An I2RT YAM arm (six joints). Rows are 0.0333 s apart.
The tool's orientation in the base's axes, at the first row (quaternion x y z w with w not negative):
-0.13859, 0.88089, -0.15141, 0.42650
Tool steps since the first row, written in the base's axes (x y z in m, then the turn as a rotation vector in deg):
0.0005, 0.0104, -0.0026, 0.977, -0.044, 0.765
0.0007, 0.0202, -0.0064, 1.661, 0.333, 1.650
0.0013, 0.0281, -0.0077, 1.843, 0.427, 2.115
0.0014, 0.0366, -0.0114, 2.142, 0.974, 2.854
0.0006, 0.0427, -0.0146, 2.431, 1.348, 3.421
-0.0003, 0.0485, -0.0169, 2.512, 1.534, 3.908
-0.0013, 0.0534, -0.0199, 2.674, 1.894, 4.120
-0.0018, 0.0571, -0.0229, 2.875, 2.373, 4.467
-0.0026, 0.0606, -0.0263, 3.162, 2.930, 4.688
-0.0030, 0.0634, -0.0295, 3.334, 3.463, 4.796
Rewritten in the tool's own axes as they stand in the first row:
-0.0023, 0.0105, 0.0004, -1.110, -0.447, 0.330
-0.0034, 0.0209, 0.0013, -2.288, -0.521, 0.294
-0.0058, 0.0285, 0.0014, -2.762, -0.635, 0.150
-0.0064, 0.0377, 0.0024, -3.669, -0.453, -0.130
-0.0059, 0.0447, 0.0028, -4.383, -0.362, -0.291
-0.0059, 0.0510, 0.0025, -4.847, -0.389, -0.542
-0.0050, 0.0567, 0.0028, -5.228, -0.159, -0.592
-0.0040, 0.0613, 0.0036, -5.774, 0.123, -0.709
-0.0024, 0.0659, 0.0045, -6.310, 0.515, -0.694
-0.0009, 0.0698, 0.0056, -6.688, 0.941, -0.701

